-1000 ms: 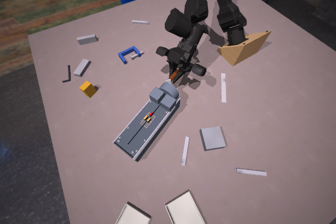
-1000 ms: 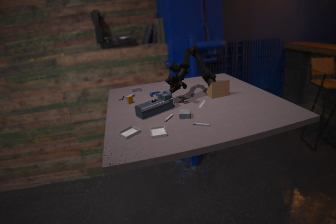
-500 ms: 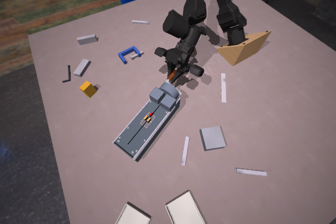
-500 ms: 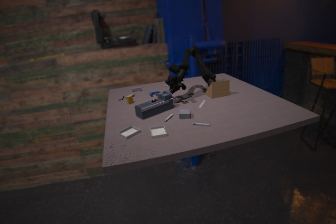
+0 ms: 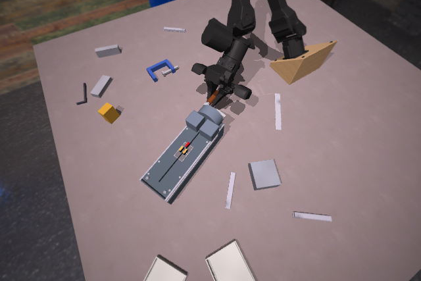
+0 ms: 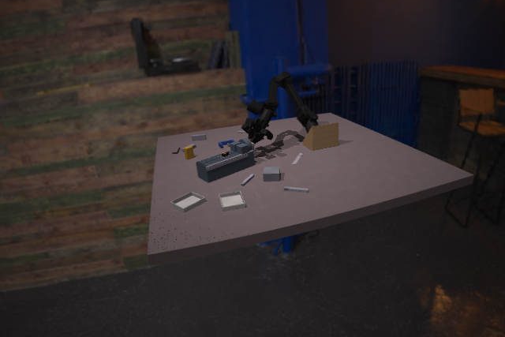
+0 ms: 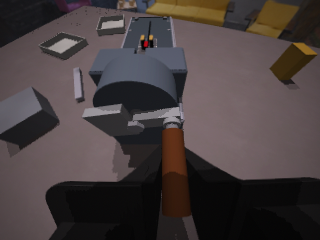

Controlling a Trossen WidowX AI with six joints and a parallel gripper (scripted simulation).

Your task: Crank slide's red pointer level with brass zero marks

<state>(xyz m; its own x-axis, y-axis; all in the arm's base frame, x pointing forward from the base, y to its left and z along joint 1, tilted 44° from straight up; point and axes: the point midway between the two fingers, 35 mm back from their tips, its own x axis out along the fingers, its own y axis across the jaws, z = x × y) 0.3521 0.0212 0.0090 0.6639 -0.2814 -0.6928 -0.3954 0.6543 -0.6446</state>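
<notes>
Right now my gripper tip is 120 mm short of the red pointer, 80 mm to the right of it and 10 mm below it. Also, from my gripper tip: grey block (30 mm behind, 250 mm to the left, 50 mm below); then blue clamp (50 mm ahead, 280 mm to the right, 60 mm below); then brown crank handle (20 mm behind, 10 mm to the right, 30 mm above).
</notes>
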